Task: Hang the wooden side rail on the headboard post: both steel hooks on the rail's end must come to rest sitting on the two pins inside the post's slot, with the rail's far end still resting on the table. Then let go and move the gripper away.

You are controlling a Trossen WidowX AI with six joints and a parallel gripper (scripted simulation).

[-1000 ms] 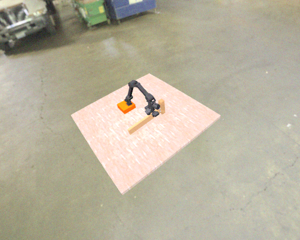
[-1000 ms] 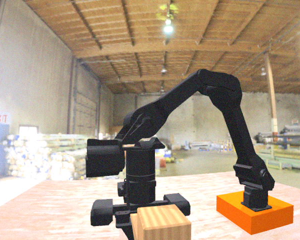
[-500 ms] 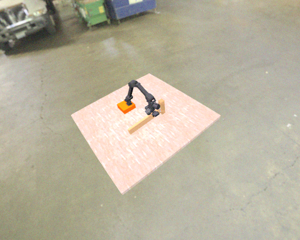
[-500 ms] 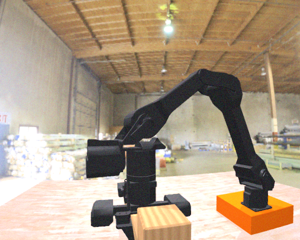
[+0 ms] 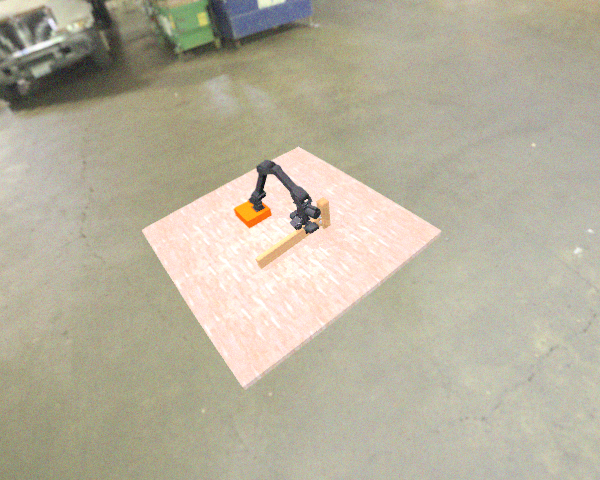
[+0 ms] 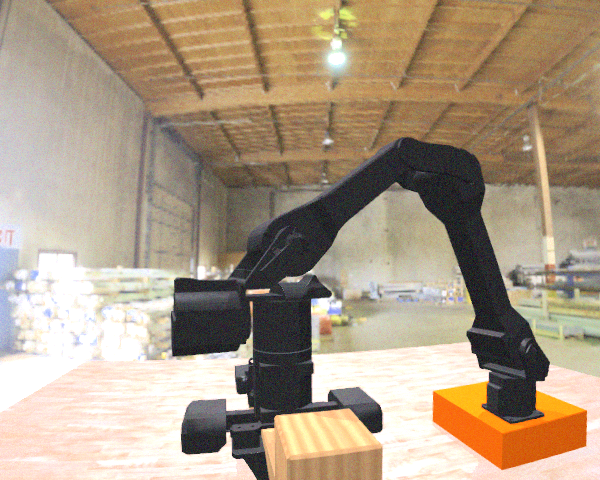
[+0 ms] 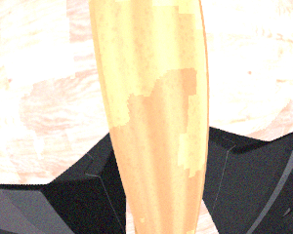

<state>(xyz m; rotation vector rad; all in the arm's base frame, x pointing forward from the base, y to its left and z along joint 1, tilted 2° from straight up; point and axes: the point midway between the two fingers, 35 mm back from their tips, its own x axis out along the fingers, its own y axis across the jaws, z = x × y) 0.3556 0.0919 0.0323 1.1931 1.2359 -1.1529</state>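
Now: gripper tip 140 mm to the right of the headboard post, 40 mm below it and 10 mm past it.
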